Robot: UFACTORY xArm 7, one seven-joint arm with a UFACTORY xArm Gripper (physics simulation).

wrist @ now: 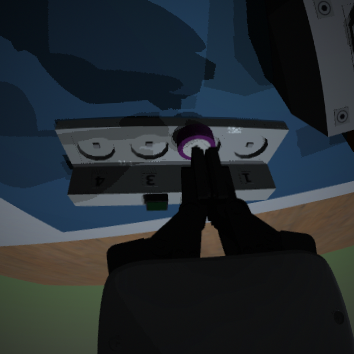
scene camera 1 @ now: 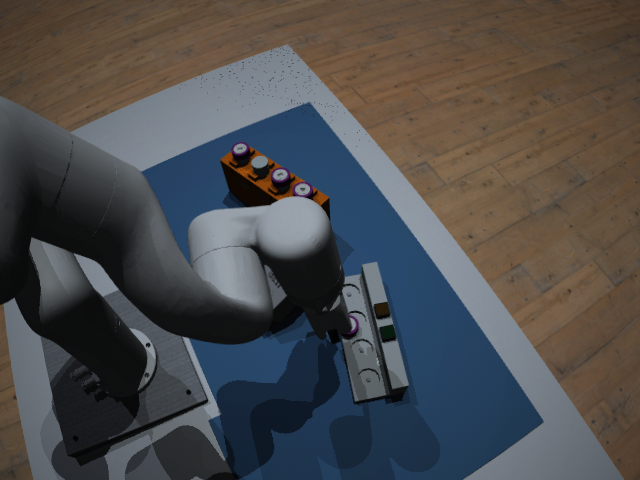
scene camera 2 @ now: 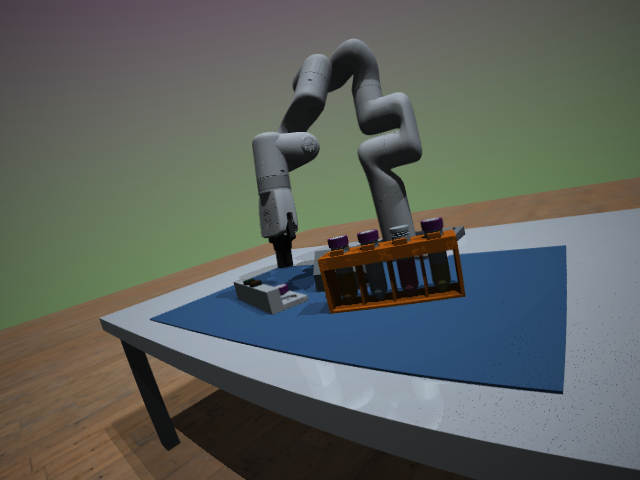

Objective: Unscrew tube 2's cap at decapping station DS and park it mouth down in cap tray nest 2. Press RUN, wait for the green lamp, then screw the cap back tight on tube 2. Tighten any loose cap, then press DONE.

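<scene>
A purple-rimmed cap with a pale middle sits in the second nest of the grey cap tray, between nest 1 and nest 3. My gripper is shut and empty. Its fingertips overlap the cap's edge in the wrist view; whether they touch it I cannot tell. An uncapped tube with a pale threaded top stands in the orange rack, among three purple-capped tubes. The tray's green lamp block looks dark.
A dark amber block sits beside the green one on the tray's raised back. A grey box stands between tray and rack, largely hidden by the arm in scene camera 1. The robot base plate is at the lower left there.
</scene>
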